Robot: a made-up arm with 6 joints.
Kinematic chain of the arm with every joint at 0, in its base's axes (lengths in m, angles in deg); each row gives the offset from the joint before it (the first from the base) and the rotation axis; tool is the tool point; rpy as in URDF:
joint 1: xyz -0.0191 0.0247 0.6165 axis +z
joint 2: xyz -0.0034 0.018 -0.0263 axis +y
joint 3: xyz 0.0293 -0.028 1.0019 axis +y
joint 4: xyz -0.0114 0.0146 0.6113 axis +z
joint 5: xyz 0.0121 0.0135 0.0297 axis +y
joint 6: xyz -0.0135 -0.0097 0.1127 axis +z
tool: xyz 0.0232 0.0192 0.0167 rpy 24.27 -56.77 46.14
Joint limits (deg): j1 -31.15..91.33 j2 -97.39..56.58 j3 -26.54..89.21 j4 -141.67..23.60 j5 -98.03..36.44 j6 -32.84..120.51
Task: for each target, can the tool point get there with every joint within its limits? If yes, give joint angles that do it. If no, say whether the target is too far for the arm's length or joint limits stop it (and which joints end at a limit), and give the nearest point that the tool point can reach.
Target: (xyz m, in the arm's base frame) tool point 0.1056 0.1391 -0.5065
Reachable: no: joint limits stop it (at a limit: joint 2, joint 3, joint 5, joint 6) | nearest point 0.8557 0.8272 0.4583 | short by 1.402 m
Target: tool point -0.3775 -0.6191 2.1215
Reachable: yes | joints 68.77 -25.23 2.41 -53.45 -73.61 -15.66
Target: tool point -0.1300 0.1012 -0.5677
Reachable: no: joint limits stop it (at a limit: joint 1, joint 2, joint 3, joint 5, joint 6) | nearest point -1.2274 0.7608 0.0642 | short by 1.428 m
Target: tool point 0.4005 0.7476 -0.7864
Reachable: no: joint limits stop it (at a limit: joint 2, joint 3, joint 5) | nearest point 0.5789 1.0550 0.4568 | short by 1.293 m
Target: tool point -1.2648 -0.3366 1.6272
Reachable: yes | joints 21.11 -59.06 23.11 -45.77 -73.51 53.69
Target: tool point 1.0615 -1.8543 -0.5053
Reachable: no: too far | nearest point 0.1112 -1.5611 0.0460 | short by 1.137 m
